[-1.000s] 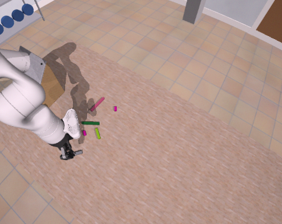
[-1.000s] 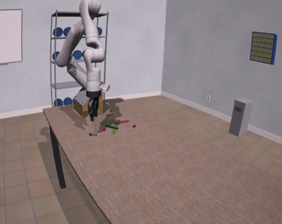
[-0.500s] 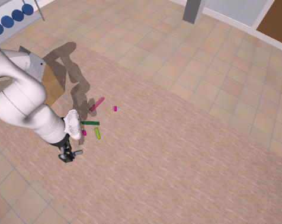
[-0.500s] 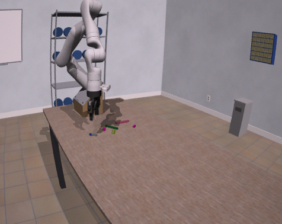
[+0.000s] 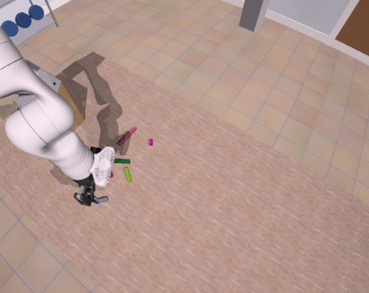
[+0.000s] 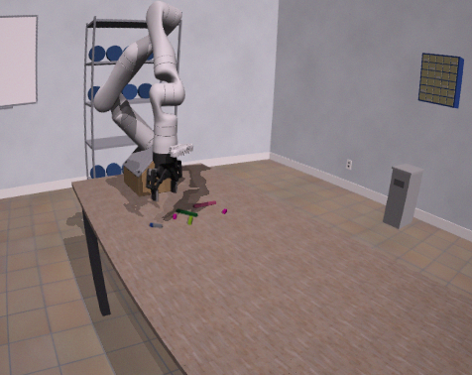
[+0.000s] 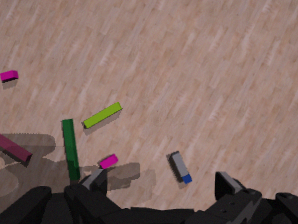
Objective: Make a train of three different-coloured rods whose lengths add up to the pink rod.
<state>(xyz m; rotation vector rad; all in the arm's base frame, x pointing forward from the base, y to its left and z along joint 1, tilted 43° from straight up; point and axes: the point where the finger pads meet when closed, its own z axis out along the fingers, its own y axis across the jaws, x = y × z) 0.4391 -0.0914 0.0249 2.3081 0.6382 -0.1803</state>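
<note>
Right now the lime rod is 10 cm below my hand and 9 cm to the left of it. Also, from my hand: green rod: 10 cm to the left, 10 cm below, 6 cm behind; then grey rod: 10 cm below, 3 cm to the right; then blue rod: 10 cm below, 5 cm to the right, 1 cm behind.
</note>
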